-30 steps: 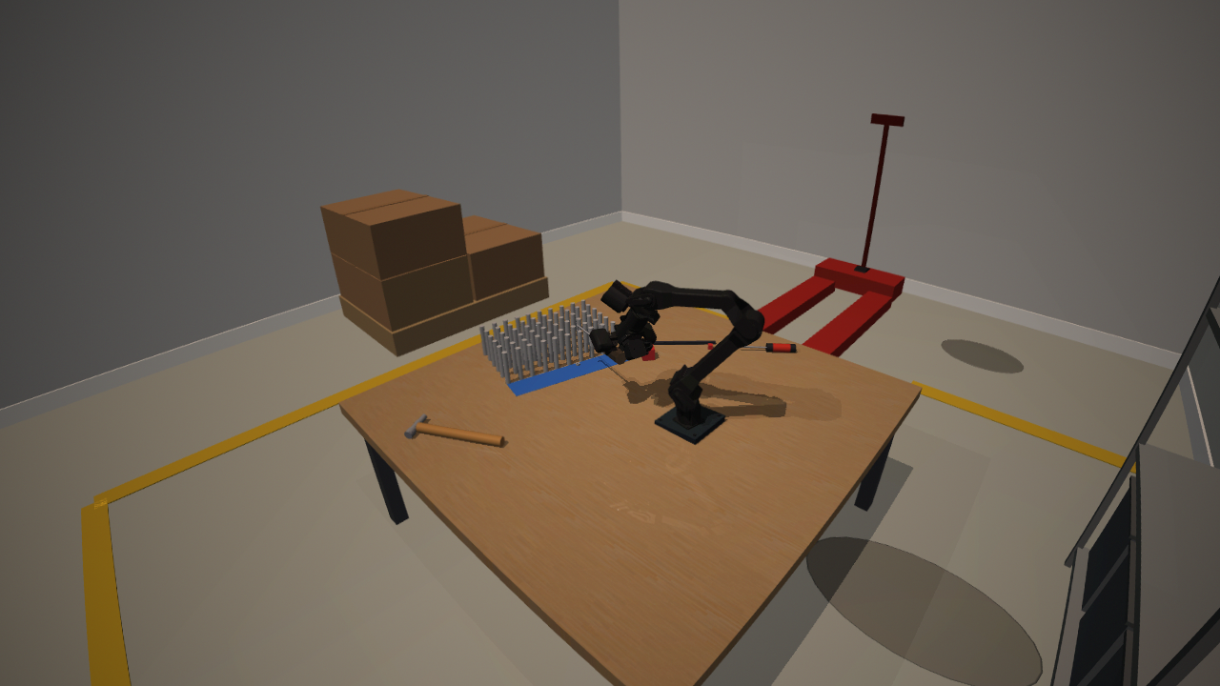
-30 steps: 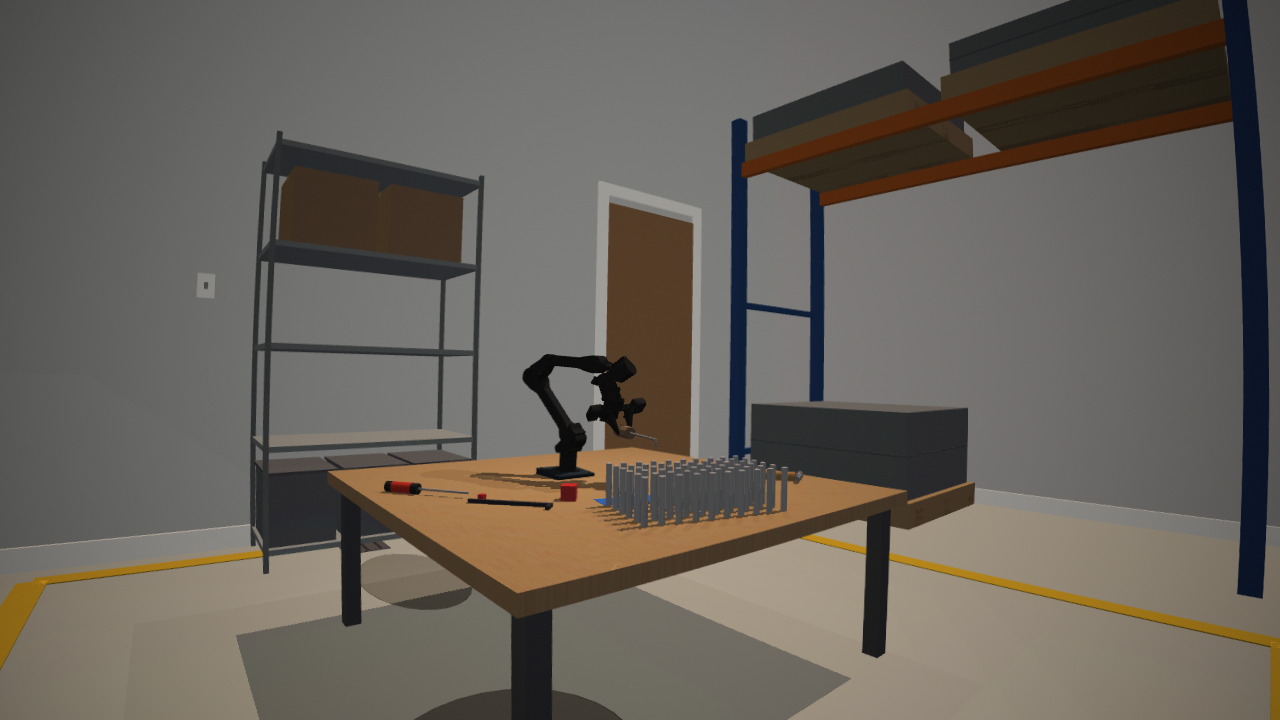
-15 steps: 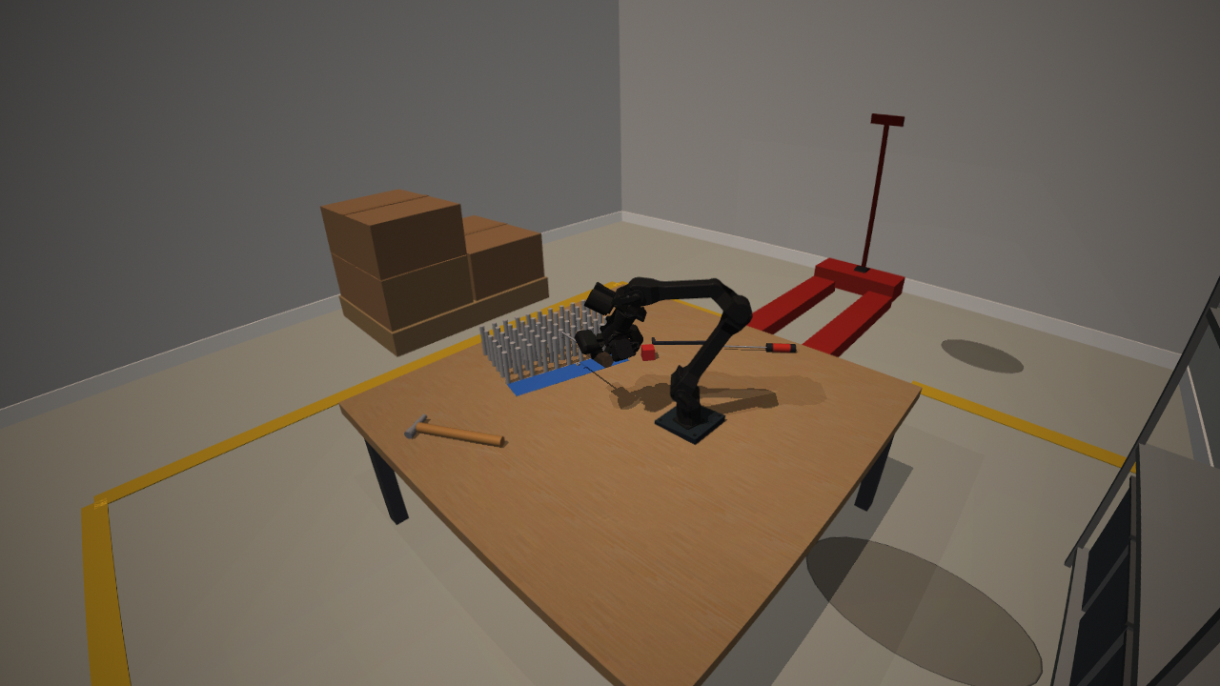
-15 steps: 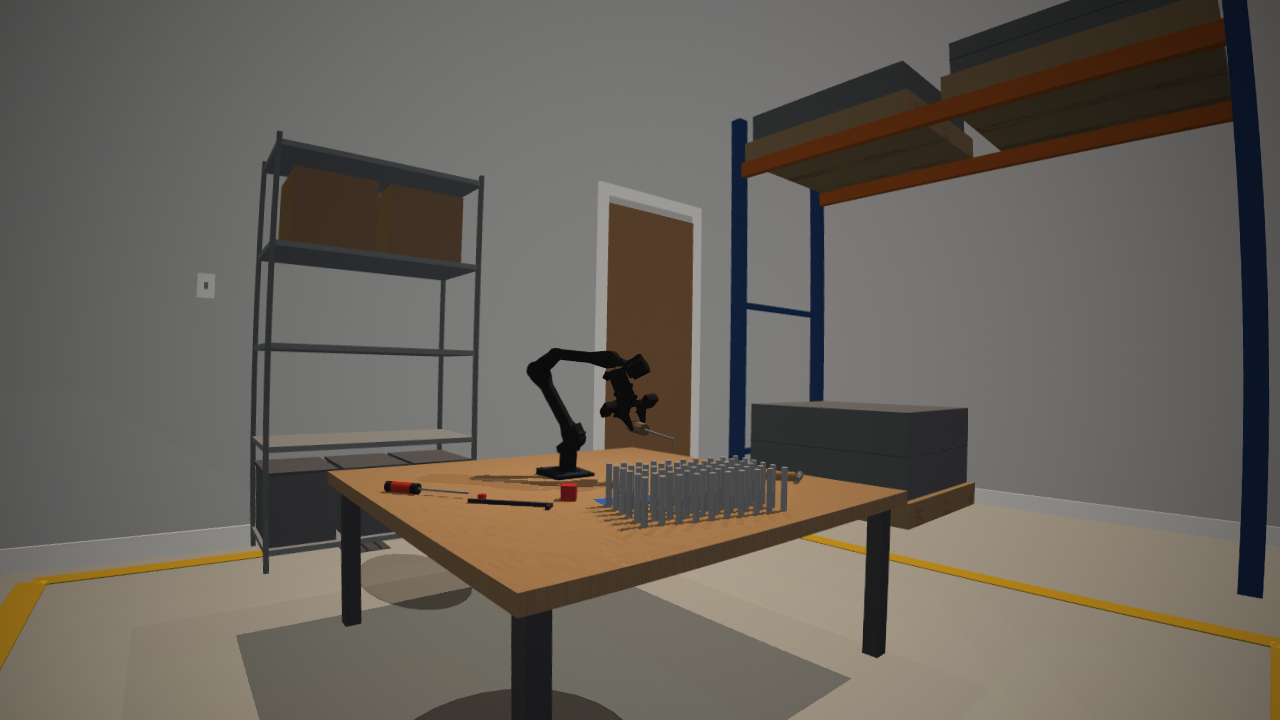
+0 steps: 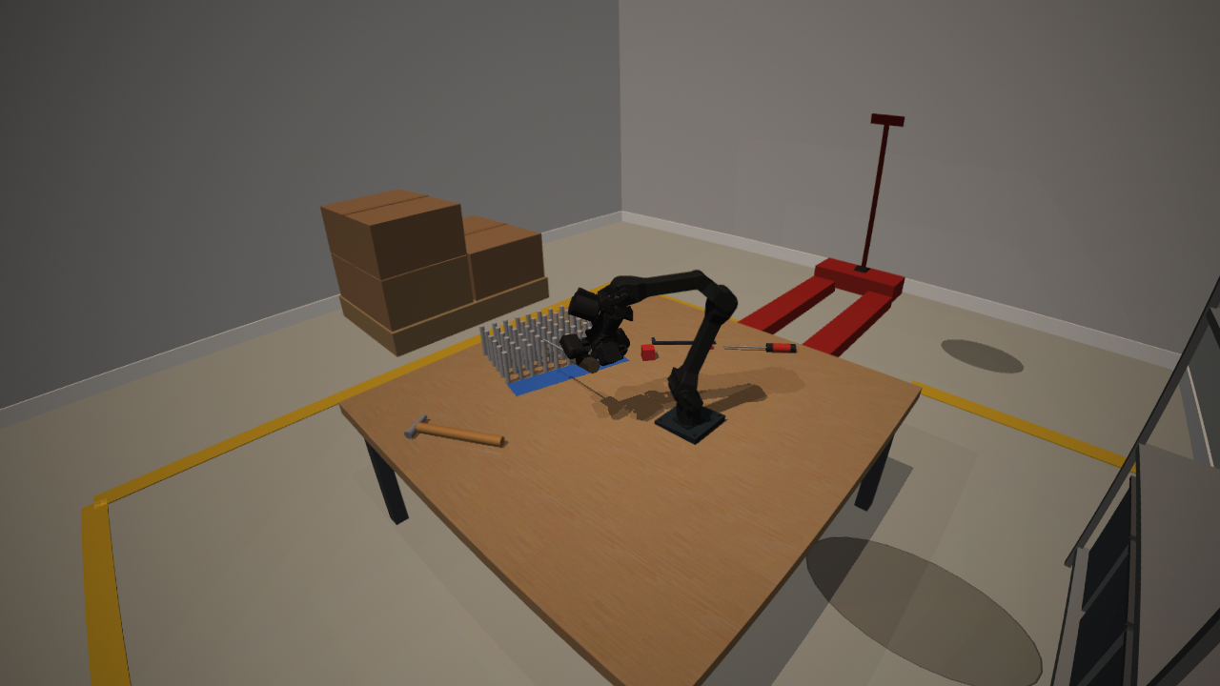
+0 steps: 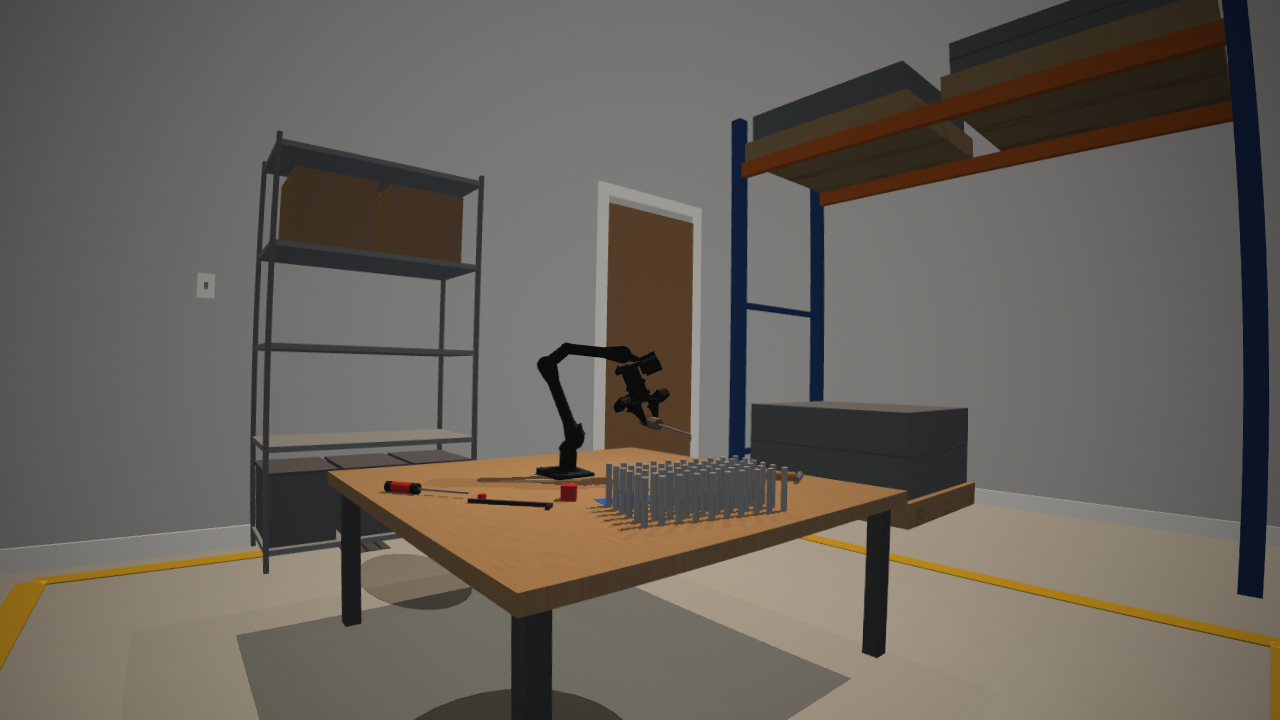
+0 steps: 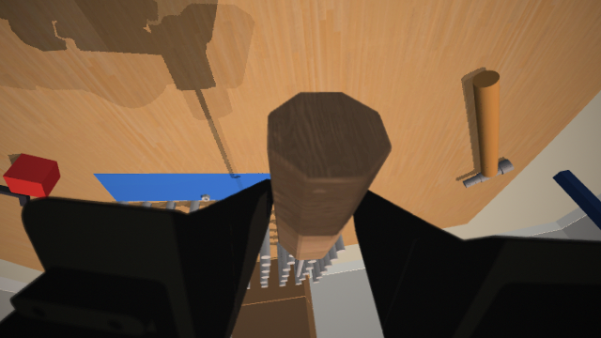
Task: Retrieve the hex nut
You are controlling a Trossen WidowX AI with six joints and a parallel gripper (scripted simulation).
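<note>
The hook tool is 10 cm ahead of my gripper tip and 1 cm below it. Also, from my gripper tip: red cube: 17 cm ahead, 35 cm to the right, 16 cm below; then blue taped strip: 25 cm ahead, 9 cm to the right, 18 cm below; then hex nut: 27 cm ahead, 14 cm to the right, 18 cm below.
</note>
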